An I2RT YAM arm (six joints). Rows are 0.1 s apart.
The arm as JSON. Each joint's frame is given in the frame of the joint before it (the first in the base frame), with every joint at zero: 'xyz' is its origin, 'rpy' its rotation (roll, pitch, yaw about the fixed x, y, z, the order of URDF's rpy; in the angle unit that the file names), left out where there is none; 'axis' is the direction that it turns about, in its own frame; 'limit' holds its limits. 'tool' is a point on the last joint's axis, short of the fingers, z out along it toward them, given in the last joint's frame.
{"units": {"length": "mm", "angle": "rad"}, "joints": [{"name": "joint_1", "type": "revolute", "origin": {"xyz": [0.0, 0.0, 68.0]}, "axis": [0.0, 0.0, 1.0], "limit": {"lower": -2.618, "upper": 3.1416}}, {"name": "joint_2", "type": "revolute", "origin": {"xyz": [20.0, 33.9, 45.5], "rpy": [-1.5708, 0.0, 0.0]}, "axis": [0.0, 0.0, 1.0], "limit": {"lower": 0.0, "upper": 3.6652}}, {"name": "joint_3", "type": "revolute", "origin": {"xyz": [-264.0, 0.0, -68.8], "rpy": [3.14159, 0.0, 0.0]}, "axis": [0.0, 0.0, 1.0], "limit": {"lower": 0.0, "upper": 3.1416}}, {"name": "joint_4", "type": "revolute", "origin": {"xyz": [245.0, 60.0, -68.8]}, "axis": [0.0, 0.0, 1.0], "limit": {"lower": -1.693, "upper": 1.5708}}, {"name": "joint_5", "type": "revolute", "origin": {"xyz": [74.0, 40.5, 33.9], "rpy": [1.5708, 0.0, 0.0]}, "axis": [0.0, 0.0, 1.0], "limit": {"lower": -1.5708, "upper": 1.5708}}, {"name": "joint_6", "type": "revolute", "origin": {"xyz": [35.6, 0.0, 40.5], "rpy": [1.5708, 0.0, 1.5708]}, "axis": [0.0, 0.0, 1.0], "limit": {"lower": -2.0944, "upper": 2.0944}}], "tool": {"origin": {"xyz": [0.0, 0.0, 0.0], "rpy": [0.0, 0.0, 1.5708]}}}
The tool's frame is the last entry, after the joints.
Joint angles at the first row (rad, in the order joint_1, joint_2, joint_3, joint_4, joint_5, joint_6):
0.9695 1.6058 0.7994 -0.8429 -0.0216 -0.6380
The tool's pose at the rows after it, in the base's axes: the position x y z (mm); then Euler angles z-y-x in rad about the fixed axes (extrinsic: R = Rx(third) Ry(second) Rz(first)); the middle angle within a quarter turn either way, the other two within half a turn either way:
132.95 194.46 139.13 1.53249 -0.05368 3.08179
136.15 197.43 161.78 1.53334 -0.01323 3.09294
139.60 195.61 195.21 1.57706 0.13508 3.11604
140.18 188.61 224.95 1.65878 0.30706 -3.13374
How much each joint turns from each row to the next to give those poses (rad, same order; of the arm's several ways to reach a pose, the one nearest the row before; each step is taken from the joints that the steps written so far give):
0.0000 -0.0065 0.0229 -0.0305 0.0111 -0.0004
0.0000 -0.0427 0.0595 -0.0702 0.0271 0.0004
0.0000 -0.0908 0.0557 -0.0431 0.1091 0.0377
-0.0008 -0.1011 0.0267 0.0004 0.1217 0.0645

